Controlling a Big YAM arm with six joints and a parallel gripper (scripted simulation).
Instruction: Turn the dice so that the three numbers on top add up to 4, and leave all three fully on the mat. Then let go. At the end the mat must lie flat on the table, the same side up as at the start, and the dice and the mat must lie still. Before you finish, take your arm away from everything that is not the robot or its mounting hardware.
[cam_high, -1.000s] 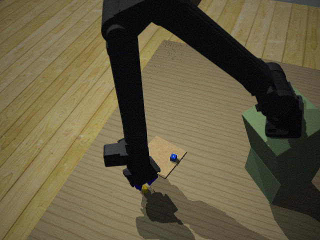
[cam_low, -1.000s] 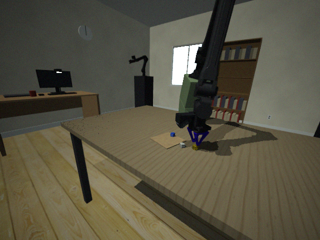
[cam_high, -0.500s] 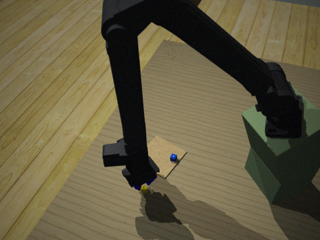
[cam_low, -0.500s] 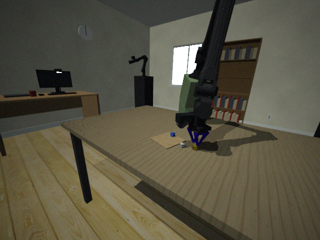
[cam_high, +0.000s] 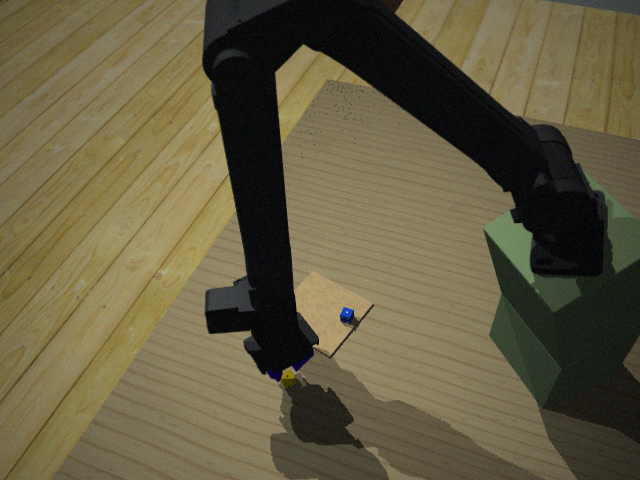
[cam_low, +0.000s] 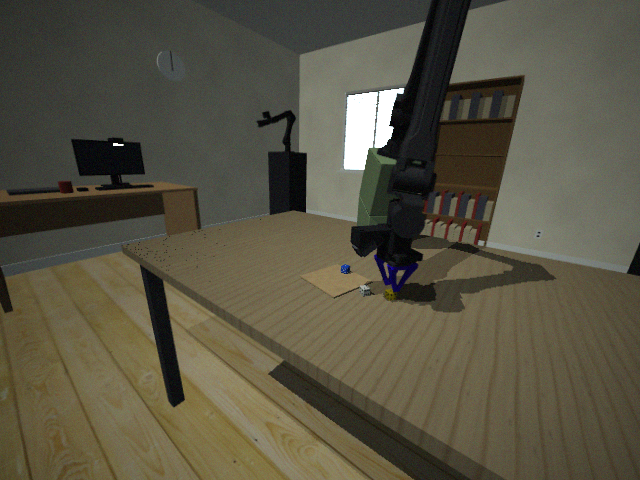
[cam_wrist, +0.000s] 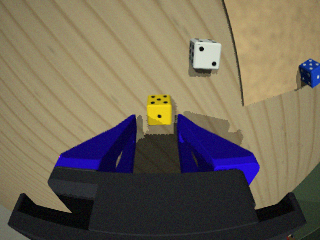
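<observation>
Right now my hand is 3 cm above the yellow die. The rest, counted from my hand: tan mat 1 cm behind, 16 cm to the right, 3 cm below; then blue die 6 cm behind, 15 cm to the right, 2 cm below; then white die 2 cm ahead, 6 cm to the right, 3 cm below.
</observation>
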